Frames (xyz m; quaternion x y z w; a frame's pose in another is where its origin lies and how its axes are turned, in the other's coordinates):
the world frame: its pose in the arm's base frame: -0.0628 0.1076 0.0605 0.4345 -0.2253 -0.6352 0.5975
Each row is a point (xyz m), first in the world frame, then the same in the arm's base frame.
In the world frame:
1: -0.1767 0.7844 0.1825
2: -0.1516 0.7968 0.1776
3: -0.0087 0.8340 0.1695
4: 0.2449 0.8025 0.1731
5: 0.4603 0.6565 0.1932
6: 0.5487 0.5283 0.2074
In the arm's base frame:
1: 0.2130 0.0891 0.8373
2: 0.2263 0.0640 0.8376
3: 0.2670 -0.0775 0.8230
4: 0.2695 -0.3146 0.7278
5: 0.1905 -0.4980 0.5598
6: 0.1147 -0.5621 0.4389

